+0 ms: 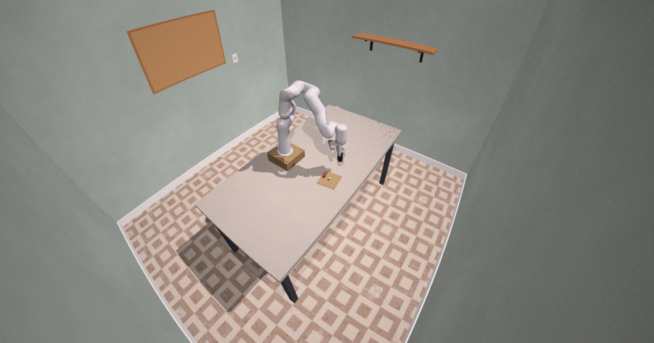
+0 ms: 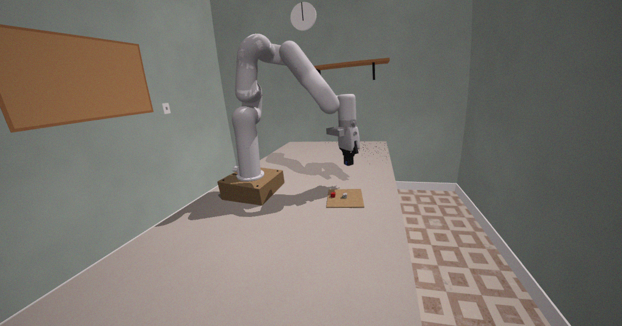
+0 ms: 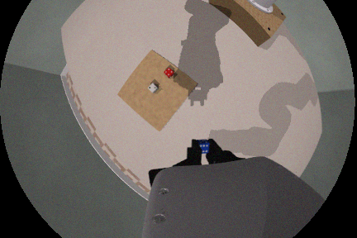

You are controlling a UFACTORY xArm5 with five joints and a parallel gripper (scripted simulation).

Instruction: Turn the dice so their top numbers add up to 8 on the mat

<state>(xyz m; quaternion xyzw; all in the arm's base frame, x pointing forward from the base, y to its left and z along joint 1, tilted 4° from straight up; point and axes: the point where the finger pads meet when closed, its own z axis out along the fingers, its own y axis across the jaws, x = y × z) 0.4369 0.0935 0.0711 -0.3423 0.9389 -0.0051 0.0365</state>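
Now: hand 6 cm past the red die, 13 cm to the left of it and 10 cm above it. From my hand the other things lie so: blue die 1 cm below; tan mat 2 cm behind, 13 cm to the right, 11 cm below; white die 2 cm behind, 13 cm to the right, 10 cm below.
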